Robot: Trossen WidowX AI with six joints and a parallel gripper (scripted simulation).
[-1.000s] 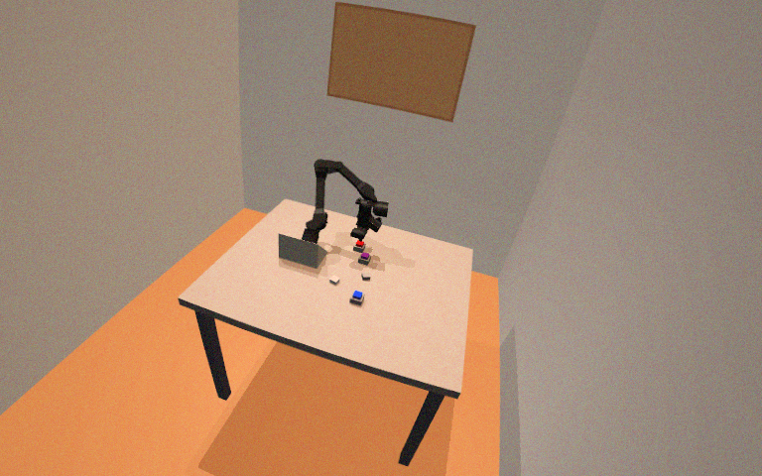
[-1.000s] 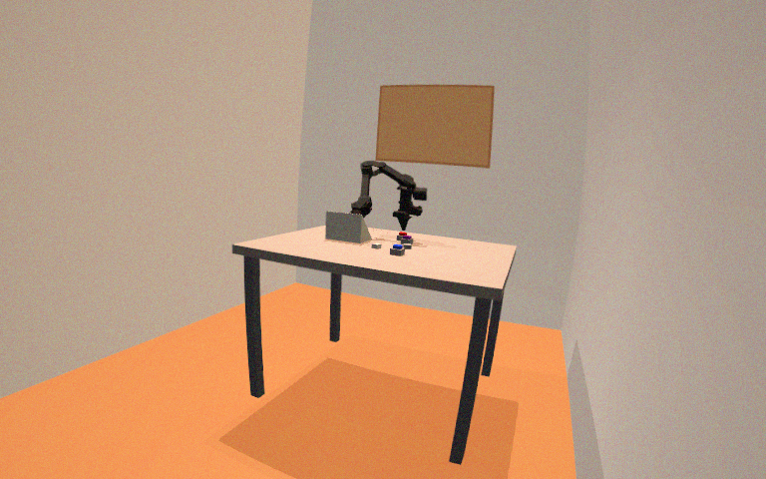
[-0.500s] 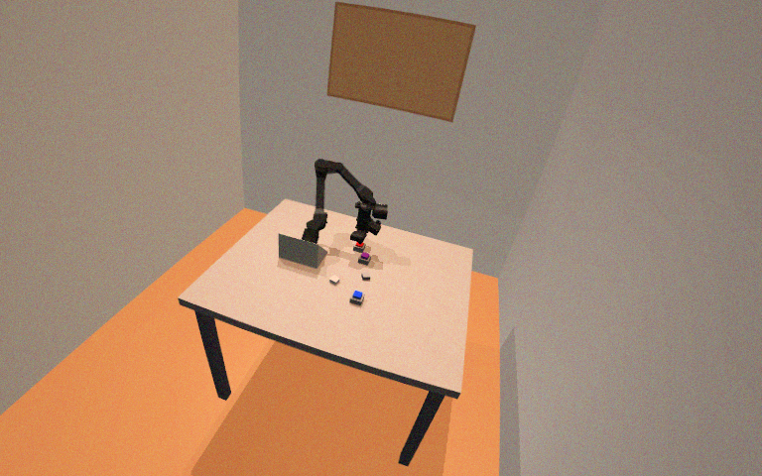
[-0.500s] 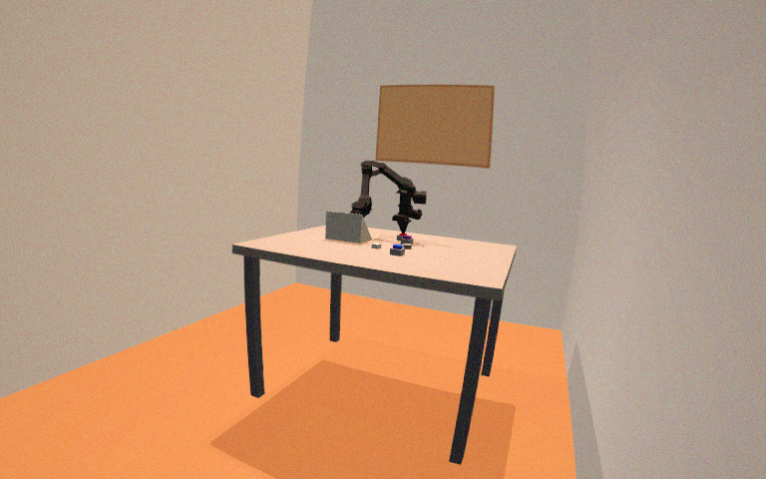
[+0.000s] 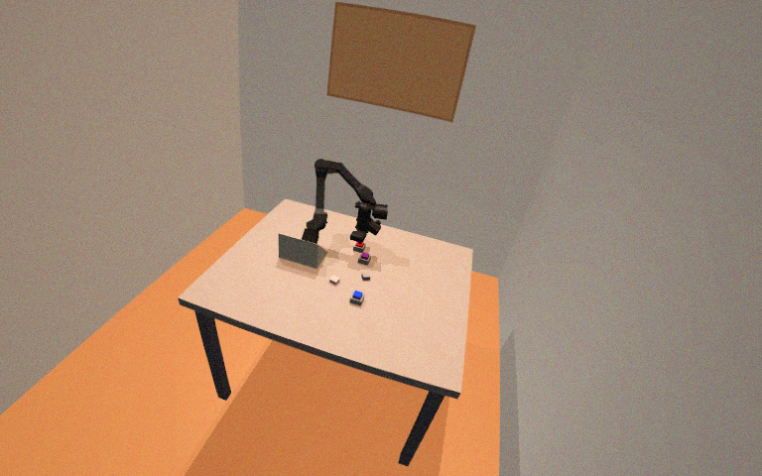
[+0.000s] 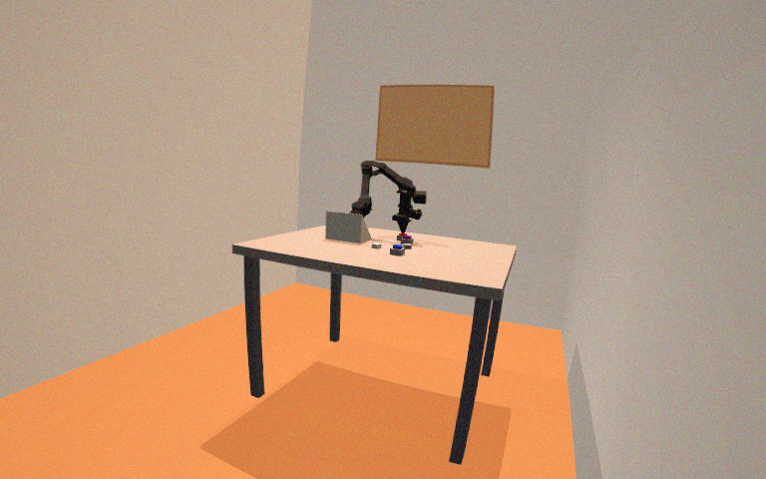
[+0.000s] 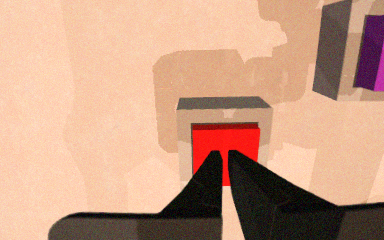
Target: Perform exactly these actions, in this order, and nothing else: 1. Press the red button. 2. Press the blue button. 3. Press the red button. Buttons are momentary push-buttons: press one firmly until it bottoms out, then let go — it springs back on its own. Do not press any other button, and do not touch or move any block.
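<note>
Right now the red button is 1 cm below my gripper tip. Also, from my gripper tip: blue button: 33 cm to the right, 14 cm ahead; purple button: 7 cm to the right, 6 cm ahead.
</note>
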